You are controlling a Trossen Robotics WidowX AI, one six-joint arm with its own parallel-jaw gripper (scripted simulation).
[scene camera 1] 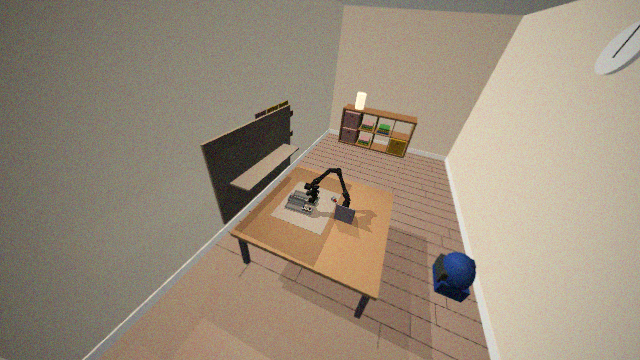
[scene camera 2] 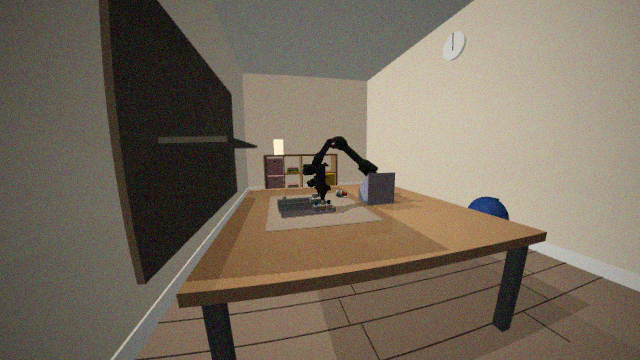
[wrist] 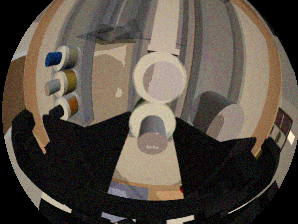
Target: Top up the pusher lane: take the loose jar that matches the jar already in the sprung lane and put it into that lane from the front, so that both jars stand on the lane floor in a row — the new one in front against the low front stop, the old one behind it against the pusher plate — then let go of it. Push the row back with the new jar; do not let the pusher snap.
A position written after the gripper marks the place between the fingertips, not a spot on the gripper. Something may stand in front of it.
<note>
In view: the gripper (wrist: pixel 152 118), a cream jar (wrist: pixel 152 123) and a cream jar (wrist: pixel 159 77).
</note>
